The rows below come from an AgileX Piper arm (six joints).
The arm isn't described. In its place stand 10 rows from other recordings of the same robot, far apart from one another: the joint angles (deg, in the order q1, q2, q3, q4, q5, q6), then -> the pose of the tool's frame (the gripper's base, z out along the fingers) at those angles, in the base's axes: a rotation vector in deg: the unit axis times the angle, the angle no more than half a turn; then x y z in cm.
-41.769 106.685 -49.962 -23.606 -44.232 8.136 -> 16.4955, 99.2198, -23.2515, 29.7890, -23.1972, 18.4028
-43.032 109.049 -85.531 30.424 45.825 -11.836 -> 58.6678, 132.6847, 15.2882, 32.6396, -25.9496, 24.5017
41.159 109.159 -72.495 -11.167 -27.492 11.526 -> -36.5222, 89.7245, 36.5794, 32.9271, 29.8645, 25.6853
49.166 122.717 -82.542 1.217 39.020 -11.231 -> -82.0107, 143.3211, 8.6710, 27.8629, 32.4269, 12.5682
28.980 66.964 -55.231 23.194 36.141 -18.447 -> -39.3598, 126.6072, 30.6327, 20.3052, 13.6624, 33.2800
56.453 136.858 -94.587 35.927 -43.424 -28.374 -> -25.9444, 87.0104, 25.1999, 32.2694, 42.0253, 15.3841
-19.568 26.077 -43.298 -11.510 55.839 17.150 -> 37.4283, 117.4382, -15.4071, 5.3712, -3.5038, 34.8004
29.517 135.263 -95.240 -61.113 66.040 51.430 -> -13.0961, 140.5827, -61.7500, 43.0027, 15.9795, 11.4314
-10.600 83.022 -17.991 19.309 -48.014 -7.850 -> 24.3556, 100.8879, -16.6018, 22.5912, -6.5033, 18.0898
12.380 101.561 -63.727 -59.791 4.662 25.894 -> -47.2801, 116.7132, -16.4897, 38.3495, 7.7633, 22.2124
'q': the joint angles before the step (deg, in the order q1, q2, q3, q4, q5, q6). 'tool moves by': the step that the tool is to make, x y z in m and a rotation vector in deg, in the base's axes. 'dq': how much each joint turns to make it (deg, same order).
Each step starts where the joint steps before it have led.
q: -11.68 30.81 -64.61 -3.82 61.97 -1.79
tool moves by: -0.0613 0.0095 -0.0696 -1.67 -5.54 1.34
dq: 2.59 -21.36 16.37 -1.62 -0.71 0.65
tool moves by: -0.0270 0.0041 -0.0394 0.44 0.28 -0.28
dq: -0.01 -10.67 5.94 0.08 5.10 -0.01
